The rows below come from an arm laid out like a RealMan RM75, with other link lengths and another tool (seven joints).
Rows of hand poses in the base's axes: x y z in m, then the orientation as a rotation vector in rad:
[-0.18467 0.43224 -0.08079 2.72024 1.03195 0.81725]
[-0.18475 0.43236 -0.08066 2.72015 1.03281 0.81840]
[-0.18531 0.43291 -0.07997 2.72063 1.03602 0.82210]
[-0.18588 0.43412 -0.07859 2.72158 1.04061 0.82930]
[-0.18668 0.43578 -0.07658 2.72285 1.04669 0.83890]
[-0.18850 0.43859 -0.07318 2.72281 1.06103 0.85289]
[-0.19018 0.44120 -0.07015 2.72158 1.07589 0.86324]
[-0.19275 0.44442 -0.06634 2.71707 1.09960 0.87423]
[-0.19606 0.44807 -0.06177 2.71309 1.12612 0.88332]
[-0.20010 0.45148 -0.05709 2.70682 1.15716 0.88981]
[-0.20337 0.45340 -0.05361 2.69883 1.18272 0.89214]
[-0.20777 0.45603 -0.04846 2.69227 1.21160 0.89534]
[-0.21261 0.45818 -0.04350 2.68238 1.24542 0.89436]
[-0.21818 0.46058 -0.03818 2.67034 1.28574 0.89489]
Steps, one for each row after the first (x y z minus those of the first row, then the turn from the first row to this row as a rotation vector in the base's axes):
[-0.00008 0.00012 0.00013 0.00056 -0.00049 0.00071]
[-0.00064 0.00067 0.00082 0.00303 -0.00164 0.00331]
[-0.00121 0.00188 0.00220 0.00766 -0.00411 0.00724]
[-0.00201 0.00354 0.00421 0.01386 -0.00739 0.01244]
[-0.00383 0.00635 0.00761 0.02208 -0.01215 0.02373]
[-0.00551 0.00896 0.01064 0.02779 -0.01553 0.03494]
[-0.00808 0.01218 0.01445 0.03241 -0.01932 0.05220]
[-0.01139 0.01583 0.01902 0.03715 -0.02136 0.07112]
[-0.01543 0.01924 0.02370 0.03973 -0.02238 0.09282]
[-0.01870 0.02116 0.02718 0.03839 -0.02300 0.11041]
[-0.02310 0.02379 0.03233 0.03937 -0.02271 0.13031]
[-0.02794 0.02594 0.03729 0.03684 -0.02101 0.15320]
[-0.03351 0.02834 0.04261 0.03491 -0.01973 0.18073]

